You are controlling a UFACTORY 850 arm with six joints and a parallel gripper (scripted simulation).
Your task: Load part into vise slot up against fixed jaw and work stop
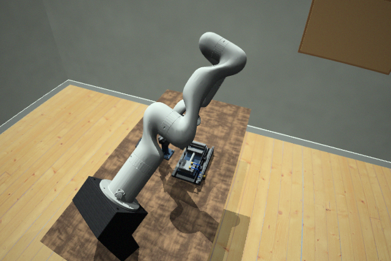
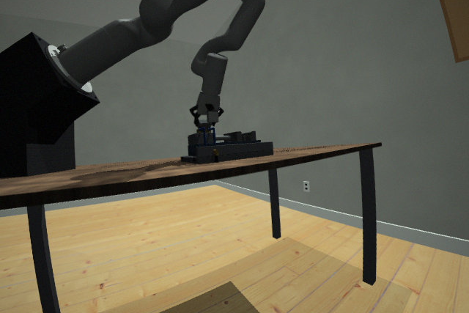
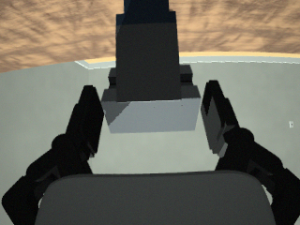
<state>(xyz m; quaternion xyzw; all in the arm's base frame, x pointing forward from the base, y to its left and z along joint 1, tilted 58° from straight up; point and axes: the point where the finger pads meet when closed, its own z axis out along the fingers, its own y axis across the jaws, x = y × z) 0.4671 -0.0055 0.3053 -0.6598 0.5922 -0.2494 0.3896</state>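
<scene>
My hand is 1 cm above the part. The rest, counted from my hand: cylinder rod (16 cm to the right, 11 cm behind, 9 cm below); then work stop (16 cm to the right, 8 cm below, 2 cm behind); then V-block post (11 cm below, 1 cm to the left, 1 cm ahead).
</scene>
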